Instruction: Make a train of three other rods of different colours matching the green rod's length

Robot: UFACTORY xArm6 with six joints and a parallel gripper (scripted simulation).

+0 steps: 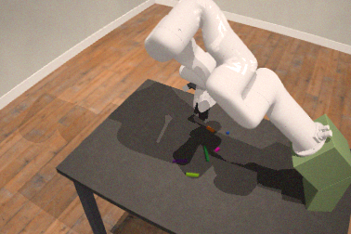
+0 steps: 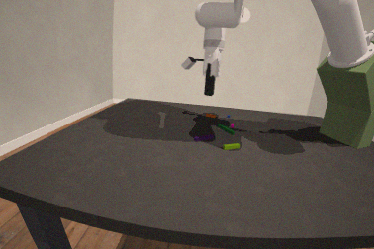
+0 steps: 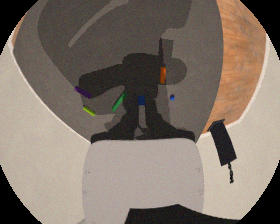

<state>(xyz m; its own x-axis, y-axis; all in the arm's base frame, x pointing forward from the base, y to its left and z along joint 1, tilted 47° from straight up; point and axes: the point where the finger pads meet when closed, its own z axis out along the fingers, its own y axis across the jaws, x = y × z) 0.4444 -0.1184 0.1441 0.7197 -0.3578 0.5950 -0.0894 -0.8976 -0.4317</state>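
The orange rod is 120 mm below my hand, 50 mm to the right of it and 10 mm behind it. From my hand the other things lie so: purple rod: 180 mm to the left, 120 mm below, 20 mm behind; then green rod: 120 mm below, 80 mm to the left, 80 mm behind; then magenta rod: 120 mm below, 100 mm behind, 40 mm to the left.
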